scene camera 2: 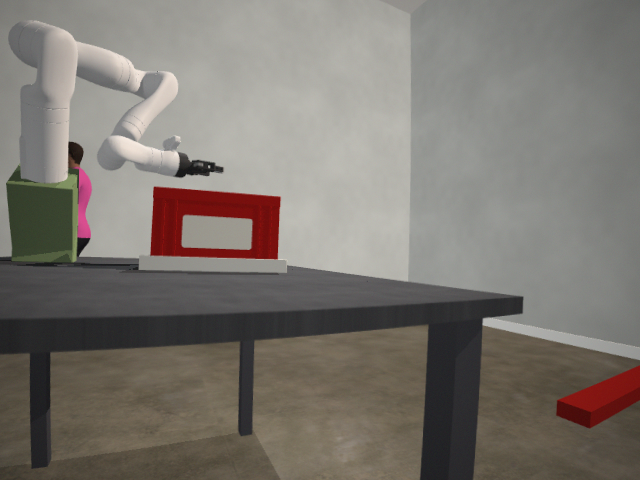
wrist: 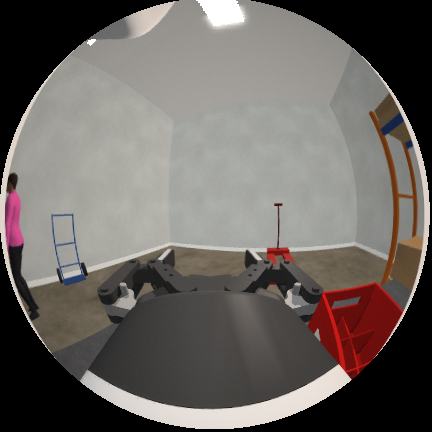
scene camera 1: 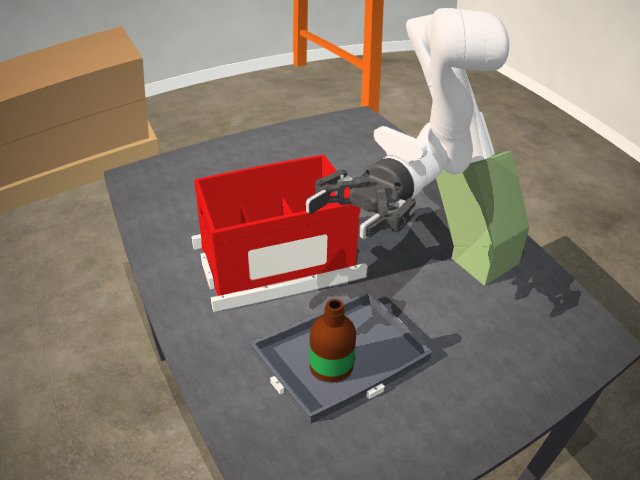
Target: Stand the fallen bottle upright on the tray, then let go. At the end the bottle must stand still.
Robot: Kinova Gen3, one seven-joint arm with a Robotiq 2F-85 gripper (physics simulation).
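Places are measured from the arm's base along level axes (x ahead, y left, z up), in centimetres.
Pixels of known places: gripper, fingertip midpoint: (scene camera 2: 216, 171) (wrist: 209, 257) (scene camera 1: 333, 219); arm's base, origin of the base link: (scene camera 2: 45, 175) (scene camera 1: 473, 159).
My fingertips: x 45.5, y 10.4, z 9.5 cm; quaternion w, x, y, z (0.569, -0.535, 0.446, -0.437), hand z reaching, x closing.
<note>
For each thing: its top centre in the pictures, then the offset to it from my fingertips. "*": a spot on its surface instead.
- brown bottle, middle of its top: (scene camera 1: 334, 304) dx +0.3, dy +1.5, dz -14.5 cm
- grey tray, surface spot: (scene camera 1: 285, 379) * dx +8.2, dy -0.9, dz -30.0 cm
- red crate, middle of its top: (scene camera 1: 272, 189) (scene camera 2: 218, 197) dx -8.0, dy -28.0, dz -12.9 cm
A brown bottle (scene camera 1: 332, 338) with a green band stands upright inside the grey tray (scene camera 1: 285, 379) in scene camera 1, with its mouth facing up. It does not show in scene camera 2 or in the wrist view. My gripper (scene camera 1: 337, 219) (scene camera 2: 222, 169) (wrist: 209, 257) is open, with nothing between its fingers. It is held roughly level, higher than the rim of the red crate and apart from the bottle, on the side of the tray toward the crate and the arm's base.
A red crate (scene camera 1: 232, 263) (scene camera 2: 168, 227) (wrist: 335, 325) with inner dividers stands behind the tray, along white rails (scene camera 1: 289, 289) (scene camera 2: 211, 263). The green pedestal (scene camera 1: 488, 232) (scene camera 2: 41, 222) under the arm is at the right in scene camera 1. Small white blocks (scene camera 1: 375, 391) touch the tray's outside.
</note>
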